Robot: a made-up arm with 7 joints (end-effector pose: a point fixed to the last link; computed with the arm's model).
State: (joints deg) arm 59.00 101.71 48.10 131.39 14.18 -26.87 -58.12
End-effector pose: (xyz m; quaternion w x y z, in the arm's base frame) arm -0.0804 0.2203 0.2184 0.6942 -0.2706 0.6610 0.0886
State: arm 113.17 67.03 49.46 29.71 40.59 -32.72 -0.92
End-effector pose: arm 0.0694 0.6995 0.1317 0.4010 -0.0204 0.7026 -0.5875
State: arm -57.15 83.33 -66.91 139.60 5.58 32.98 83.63
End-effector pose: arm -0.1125 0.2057 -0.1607 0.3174 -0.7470 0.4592 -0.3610
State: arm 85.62 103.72 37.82 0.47 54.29 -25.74 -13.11
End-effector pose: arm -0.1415 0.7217 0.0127 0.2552 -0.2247 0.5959 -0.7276
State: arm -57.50 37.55 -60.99 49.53 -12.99 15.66 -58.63
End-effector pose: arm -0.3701 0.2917 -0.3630 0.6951 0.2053 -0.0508 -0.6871
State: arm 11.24 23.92 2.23 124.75 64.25 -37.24 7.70
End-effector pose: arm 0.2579 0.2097 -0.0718 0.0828 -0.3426 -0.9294 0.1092
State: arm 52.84 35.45 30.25 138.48 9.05 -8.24 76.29
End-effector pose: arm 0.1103 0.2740 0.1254 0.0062 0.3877 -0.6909 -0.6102
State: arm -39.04 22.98 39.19 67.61 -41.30 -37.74 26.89
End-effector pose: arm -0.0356 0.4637 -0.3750 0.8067 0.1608 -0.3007 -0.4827
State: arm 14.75 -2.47 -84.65 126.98 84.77 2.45 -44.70
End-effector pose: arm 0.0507 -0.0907 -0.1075 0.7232 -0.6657 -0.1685 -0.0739
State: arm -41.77 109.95 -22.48 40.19 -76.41 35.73 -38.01
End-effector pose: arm 0.2036 0.6633 -0.0325 0.2578 -0.4970 -0.2083 0.8020
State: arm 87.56 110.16 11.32 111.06 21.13 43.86 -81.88
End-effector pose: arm -0.1066 0.3130 0.2711 0.3674 -0.6054 0.4394 -0.5527
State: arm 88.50 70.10 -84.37 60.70 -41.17 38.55 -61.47
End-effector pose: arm 0.3893 0.4779 0.0147 0.0723 -0.9308 0.2829 0.2200
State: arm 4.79 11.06 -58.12 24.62 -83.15 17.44 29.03
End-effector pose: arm 0.1119 0.1537 -0.5684 0.3829 0.1658 0.1469 -0.8968
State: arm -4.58 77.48 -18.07 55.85 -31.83 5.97 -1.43
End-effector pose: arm 0.2143 0.5841 -0.1915 0.5922 0.5595 -0.0818 -0.5740
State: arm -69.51 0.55 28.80 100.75 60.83 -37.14 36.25
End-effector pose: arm -0.1431 0.2861 -0.3209 0.6827 0.0207 -0.6929 0.2309
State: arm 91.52 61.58 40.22 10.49 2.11 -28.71 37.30
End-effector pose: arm 0.2487 0.6795 0.0471 0.2499 0.2214 -0.9204 0.2033
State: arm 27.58 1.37 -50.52 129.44 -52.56 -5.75 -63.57
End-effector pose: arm 0.1828 -0.0246 -0.0413 0.0477 -0.0696 0.9742 -0.2092
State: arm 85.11 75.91 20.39 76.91 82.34 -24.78 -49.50
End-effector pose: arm 0.0165 0.5269 0.2652 0.2735 0.1655 0.7824 -0.5344
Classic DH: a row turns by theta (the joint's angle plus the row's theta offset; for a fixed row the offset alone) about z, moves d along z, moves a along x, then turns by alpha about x. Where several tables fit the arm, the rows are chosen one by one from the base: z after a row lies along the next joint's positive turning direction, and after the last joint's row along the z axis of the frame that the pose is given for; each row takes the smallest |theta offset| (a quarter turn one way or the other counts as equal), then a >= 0, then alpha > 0; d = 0 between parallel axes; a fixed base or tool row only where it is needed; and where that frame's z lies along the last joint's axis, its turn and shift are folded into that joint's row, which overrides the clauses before.
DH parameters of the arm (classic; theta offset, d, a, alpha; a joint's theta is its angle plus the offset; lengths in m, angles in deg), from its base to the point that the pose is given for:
base (fixed): 0 0 0 90
joint 1: 90 -0.146 0 90
joint 2: 90 0 0 90
joint 3: 90 -0.302 0 90
joint 4: 0 0 0 -90
joint 5: 0 -0.291 0 -90
joint 6: -90 0 0 90
joint 7: 90 0 0 90
tool (fixed): -90 0 0 0

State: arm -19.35 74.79 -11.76 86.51 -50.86 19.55 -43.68
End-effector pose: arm 0.2216 0.4390 -0.2273 0.1895 0.6806 -0.3955 -0.5869
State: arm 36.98 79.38 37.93 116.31 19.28 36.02 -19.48
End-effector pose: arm 0.0887 0.3456 0.2242 0.1691 0.5625 -0.8029 0.1022
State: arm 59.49 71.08 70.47 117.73 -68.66 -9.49 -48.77
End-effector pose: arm -0.1076 0.3823 0.1633 0.5479 -0.7777 0.0588 -0.3027
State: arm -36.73 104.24 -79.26 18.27 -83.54 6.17 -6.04
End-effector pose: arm 0.0467 0.7286 0.0342 0.1619 0.0837 -0.6185 0.7643
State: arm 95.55 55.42 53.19 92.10 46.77 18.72 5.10
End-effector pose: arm -0.0431 0.5180 0.1709 0.2531 -0.0288 0.9376 -0.2368
